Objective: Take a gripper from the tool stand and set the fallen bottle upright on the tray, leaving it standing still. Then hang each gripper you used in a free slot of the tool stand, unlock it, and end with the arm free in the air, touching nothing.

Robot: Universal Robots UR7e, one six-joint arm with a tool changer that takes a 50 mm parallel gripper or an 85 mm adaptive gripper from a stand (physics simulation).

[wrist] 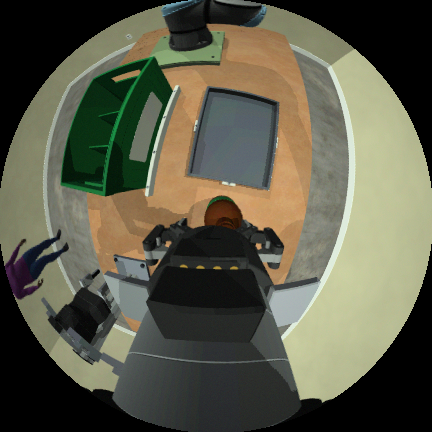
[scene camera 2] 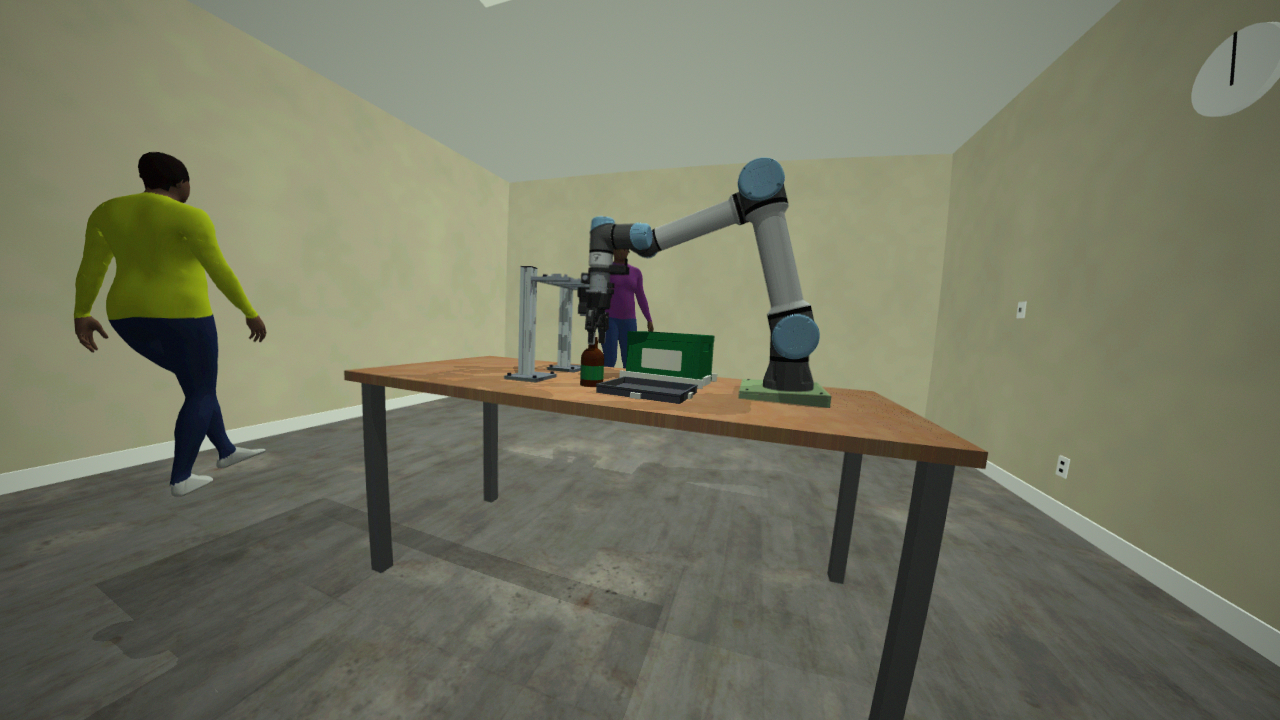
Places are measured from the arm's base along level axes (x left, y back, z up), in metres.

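Pixels of known places: end effector, tool point: (scene camera 2: 599,288); arm's base, origin of the base link: (wrist: 190,41) (scene camera 2: 787,387).
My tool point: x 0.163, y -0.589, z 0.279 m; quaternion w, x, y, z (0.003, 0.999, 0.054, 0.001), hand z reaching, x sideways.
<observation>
Ahead of a thing's pixels: the offset from my tool point to its top centre. "*": to the spot under its first point.
The brown bottle with a green label {dx +0.018, dy -0.005, dz -0.155 m} (scene camera 2: 591,368) (wrist: 223,214) stands upright on the table, beside the dark grey tray {dx +0.029, dy +0.193, dz -0.285 m} (scene camera 2: 646,392) (wrist: 235,135) and apart from it. My gripper (scene camera 2: 595,336) (wrist: 214,224), the adaptive one, is on the arm and points down. It is open, with its fingertips at the height of the bottle's neck, one on each side; the gripper body partly hides the neck in the wrist view. The tool stand (scene camera 2: 528,324) is close behind the gripper, and a dark tool {* dx -0.190, dy -0.138, dz -0.025 m} (wrist: 84,314) hangs at it in the wrist view.
A green crate with compartments {dx -0.254, dy +0.177, dz -0.135 m} (scene camera 2: 669,356) (wrist: 111,135) stands beside the tray, with a pale rail {dx -0.156, dy +0.168, dz -0.280 m} (wrist: 161,145) along it. The arm's base is on a green plate (scene camera 2: 756,394) (wrist: 220,47) beyond the tray. Two people stand away from the table.
</observation>
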